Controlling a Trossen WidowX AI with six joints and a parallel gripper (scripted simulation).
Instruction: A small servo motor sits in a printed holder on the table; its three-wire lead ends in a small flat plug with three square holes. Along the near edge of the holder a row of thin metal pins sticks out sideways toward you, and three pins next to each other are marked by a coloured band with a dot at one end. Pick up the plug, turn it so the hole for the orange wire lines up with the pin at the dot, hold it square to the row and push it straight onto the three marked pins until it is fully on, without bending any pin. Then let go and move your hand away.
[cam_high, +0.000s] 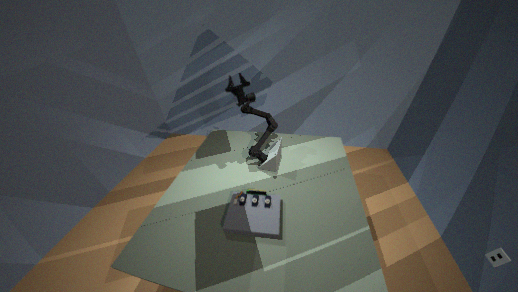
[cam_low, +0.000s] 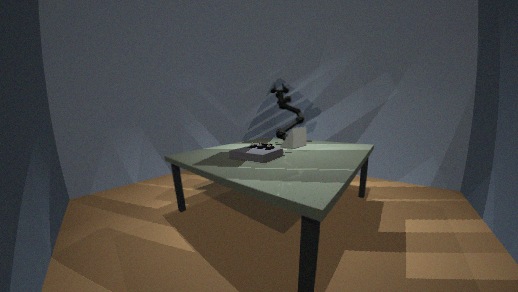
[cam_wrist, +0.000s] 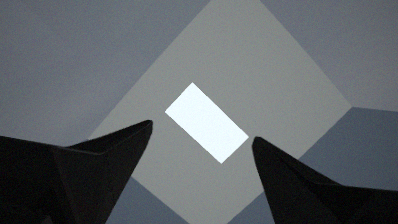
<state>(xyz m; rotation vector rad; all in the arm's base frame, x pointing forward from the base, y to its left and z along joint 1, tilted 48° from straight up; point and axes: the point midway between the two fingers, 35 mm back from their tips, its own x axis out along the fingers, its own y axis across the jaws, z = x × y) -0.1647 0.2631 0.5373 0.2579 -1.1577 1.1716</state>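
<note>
My gripper tip is now 55 cm above the green band, 54 cm short of it and 18 cm to the right of it. Also, from my gripper tip: grey printed holder 70 cm ahead, 60 cm below, 24 cm to the left.
</note>
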